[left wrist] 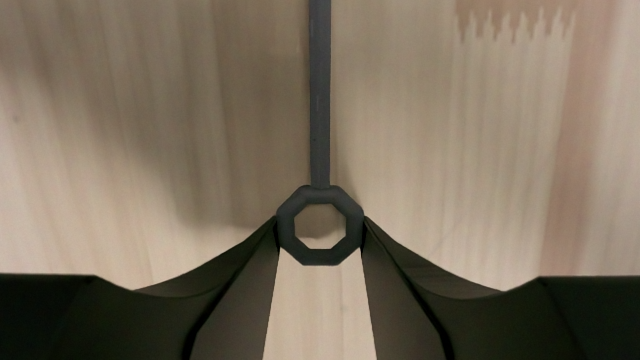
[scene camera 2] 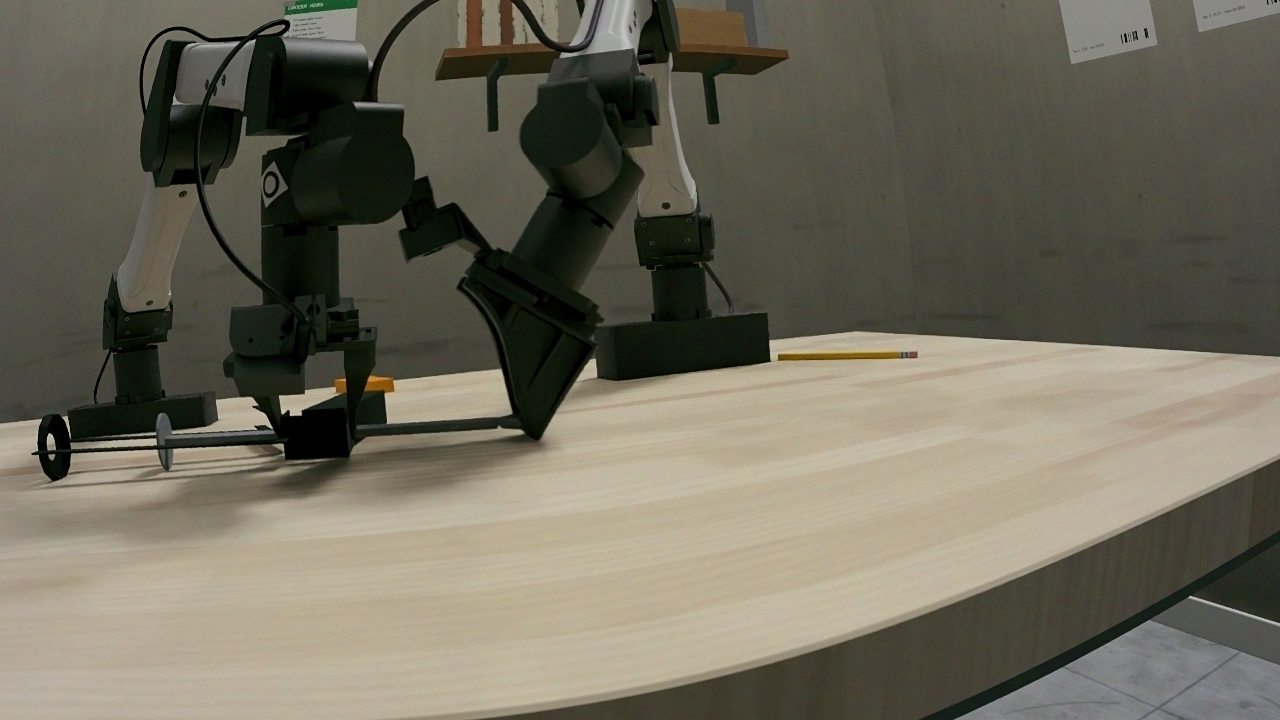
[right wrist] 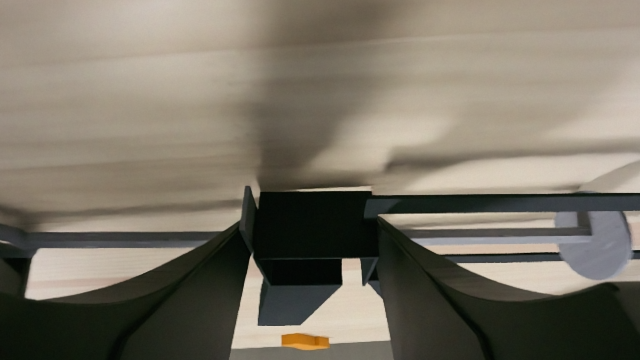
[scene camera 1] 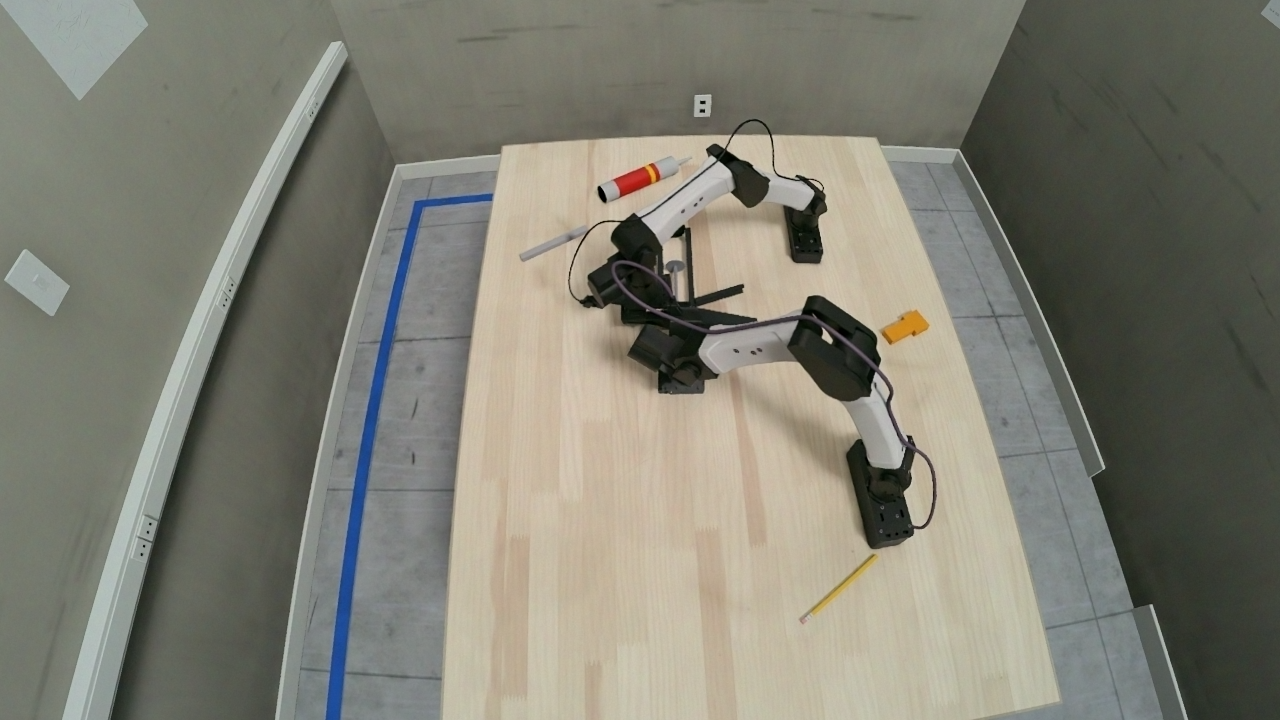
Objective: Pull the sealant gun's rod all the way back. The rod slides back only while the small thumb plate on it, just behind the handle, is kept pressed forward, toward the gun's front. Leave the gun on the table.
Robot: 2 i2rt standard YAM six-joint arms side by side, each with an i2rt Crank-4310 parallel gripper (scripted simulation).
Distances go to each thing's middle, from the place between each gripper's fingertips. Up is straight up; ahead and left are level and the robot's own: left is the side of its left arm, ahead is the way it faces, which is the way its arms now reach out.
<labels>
I see the thumb plate [right wrist: 248, 222] 1 cm behind my right hand [scene camera 2: 317, 440] and 3 cm to the left of it. The rest, counted from my right hand: sealant cartridge [scene camera 1: 654, 172] (1 cm ahead, 45 cm to the right); then orange block [scene camera 1: 913, 323] (53 cm behind, 6 cm to the left, 1 cm below); then pencil [scene camera 2: 885, 354] (25 cm behind, 60 cm to the left, 2 cm below).
Right now my left hand [scene camera 2: 527, 434] is 14 cm to the left of the thumb plate, 1 cm below it and 1 cm past it. Also, from my left hand: sealant cartridge: 61 cm to the right, 2 cm ahead, 1 cm above; orange block: 53 cm behind, 10 cm to the right; pencil: 44 cm to the left, 25 cm behind, 1 cm below.
</labels>
